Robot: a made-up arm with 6 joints. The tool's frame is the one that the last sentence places.
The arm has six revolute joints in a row. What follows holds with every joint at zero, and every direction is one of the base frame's. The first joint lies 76.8 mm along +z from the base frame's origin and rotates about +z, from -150.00 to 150.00 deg. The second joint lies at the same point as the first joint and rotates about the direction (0.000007, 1, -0.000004), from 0.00 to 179.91 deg. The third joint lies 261.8 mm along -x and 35.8 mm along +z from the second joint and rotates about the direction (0.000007, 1, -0.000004), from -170.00 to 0.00 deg. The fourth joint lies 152.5 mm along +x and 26.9 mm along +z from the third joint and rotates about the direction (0.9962, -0.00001, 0.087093), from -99.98 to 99.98 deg. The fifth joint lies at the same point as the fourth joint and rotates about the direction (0.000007, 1, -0.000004), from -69.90 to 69.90 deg. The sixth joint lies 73.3 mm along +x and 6.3 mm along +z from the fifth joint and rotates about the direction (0.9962, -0.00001, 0.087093), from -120.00 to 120.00 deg. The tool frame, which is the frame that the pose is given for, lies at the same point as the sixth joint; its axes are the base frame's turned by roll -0.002, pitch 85.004 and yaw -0.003 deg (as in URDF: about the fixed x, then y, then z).
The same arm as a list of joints. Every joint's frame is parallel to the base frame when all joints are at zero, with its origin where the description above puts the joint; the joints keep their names.
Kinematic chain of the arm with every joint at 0, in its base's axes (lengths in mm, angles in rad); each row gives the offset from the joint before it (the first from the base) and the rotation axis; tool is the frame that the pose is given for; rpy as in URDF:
joint 1: xyz 0.0 0.0 76.8 axis +z
joint 2: xyz 0.0 0.0 0.0 axis +y
joint 3: xyz -261.8 0.0 35.8 axis +y
joint 4: xyz 152.5 0.0 26.9 axis 0.9962 0 0.0871
joint 5: xyz 0.0 0.0 0.0 axis +y
joint 6: xyz 73.3 0.0 6.3 axis 0.9962 0 0.0871
tool: xyz 0.0 0.0 0.0 rpy 0.0000 1.4836 -0.0001
Joint limits (rad, base to tool): -2.6180..2.6180 0.0000..3.1400 -2.9671..0.0000 -1.7450..1.7450 -1.2200..1.2200 -2.0944..2.0944

